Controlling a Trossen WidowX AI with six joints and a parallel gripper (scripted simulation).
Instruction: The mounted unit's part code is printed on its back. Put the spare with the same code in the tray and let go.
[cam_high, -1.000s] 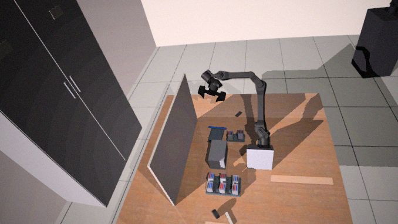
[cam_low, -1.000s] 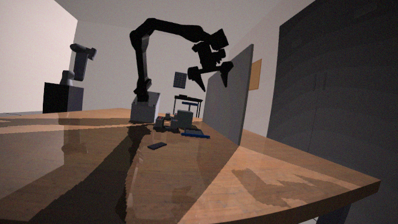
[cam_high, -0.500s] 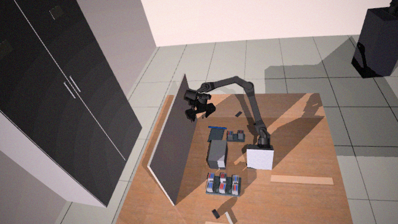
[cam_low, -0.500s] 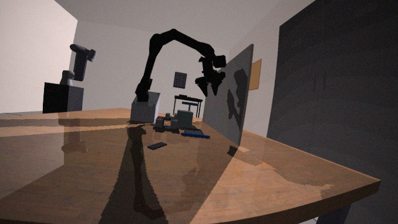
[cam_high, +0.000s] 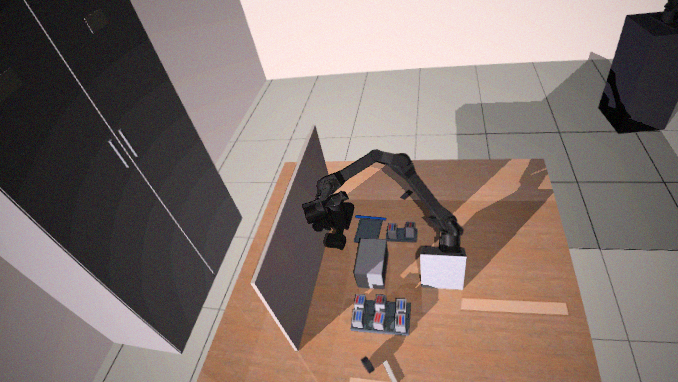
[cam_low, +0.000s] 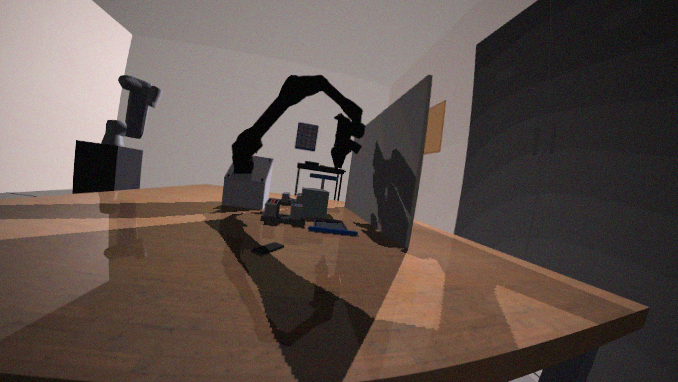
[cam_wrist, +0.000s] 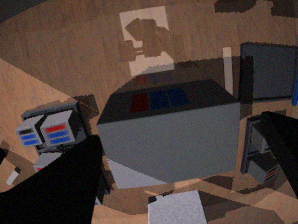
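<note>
The white spare block lies 4 cm behind my gripper tip, 17 cm to the left of it and 15 cm below it. From my gripper tip the other things lie so: blue-rimmed tray 6 cm behind, 19 cm to the right, 19 cm below; then tall grey panel 14 cm ahead, 2 cm to the right, 3 cm above; then grey box 8 cm behind, 2 cm to the left, 14 cm below.
</note>
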